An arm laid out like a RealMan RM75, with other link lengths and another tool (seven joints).
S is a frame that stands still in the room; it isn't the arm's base.
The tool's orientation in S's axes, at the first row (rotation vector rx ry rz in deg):
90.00, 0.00, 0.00
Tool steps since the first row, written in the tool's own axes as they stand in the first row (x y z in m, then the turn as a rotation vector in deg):
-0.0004, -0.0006, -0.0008, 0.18, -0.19, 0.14
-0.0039, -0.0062, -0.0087, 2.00, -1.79, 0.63
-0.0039, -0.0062, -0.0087, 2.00, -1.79, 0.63
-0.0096, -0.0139, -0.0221, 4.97, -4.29, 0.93
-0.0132, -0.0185, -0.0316, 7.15, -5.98, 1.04
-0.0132, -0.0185, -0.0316, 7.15, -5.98, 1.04
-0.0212, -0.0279, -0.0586, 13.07, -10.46, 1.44
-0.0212, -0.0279, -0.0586, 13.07, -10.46, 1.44
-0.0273, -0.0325, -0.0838, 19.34, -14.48, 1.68
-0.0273, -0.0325, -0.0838, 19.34, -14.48, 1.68
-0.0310, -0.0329, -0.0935, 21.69, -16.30, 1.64
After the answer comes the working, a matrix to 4 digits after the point.
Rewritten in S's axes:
-0.0004, 0.0008, -0.0006, 0.18, -0.14, -0.19
-0.0039, 0.0087, -0.0062, 2.00, -0.63, -1.79
-0.0039, 0.0087, -0.0062, 2.00, -0.63, -1.79
-0.0096, 0.0221, -0.0139, 4.97, -0.93, -4.29
-0.0132, 0.0316, -0.0185, 7.15, -1.04, -5.98
-0.0132, 0.0316, -0.0185, 7.15, -1.04, -5.98
-0.0212, 0.0586, -0.0279, 13.07, -1.44, -10.46
-0.0212, 0.0586, -0.0279, 13.07, -1.44, -10.46
-0.0273, 0.0838, -0.0325, 19.34, -1.68, -14.48
-0.0273, 0.0838, -0.0325, 19.34, -1.68, -14.48
-0.0310, 0.0935, -0.0329, 21.69, -1.64, -16.30

The tool's axes in the first row as the columns of a matrix, in S's axes (rounded; the answer above uses it unrounded):
1.0000, 0.0000, 0.0000
0.0000, 0.0000, -1.0000
0.0000, 1.0000, 0.0000

